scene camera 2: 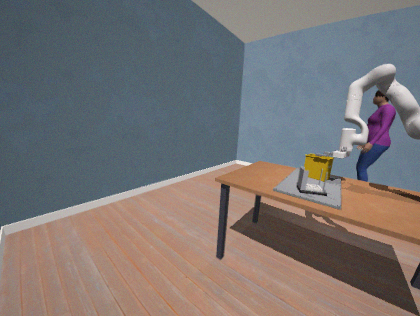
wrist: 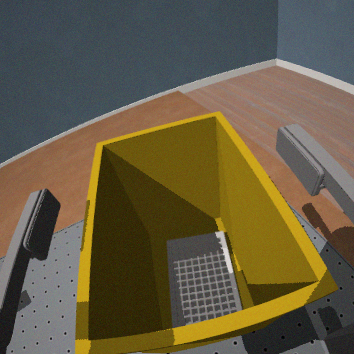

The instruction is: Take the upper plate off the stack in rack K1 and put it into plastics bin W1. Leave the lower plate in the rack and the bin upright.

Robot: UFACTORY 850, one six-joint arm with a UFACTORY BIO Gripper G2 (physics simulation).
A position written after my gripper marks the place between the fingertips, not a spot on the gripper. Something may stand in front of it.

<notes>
I see my gripper (wrist: 160, 166) and a yellow bin W1 (wrist: 193, 176).
</notes>
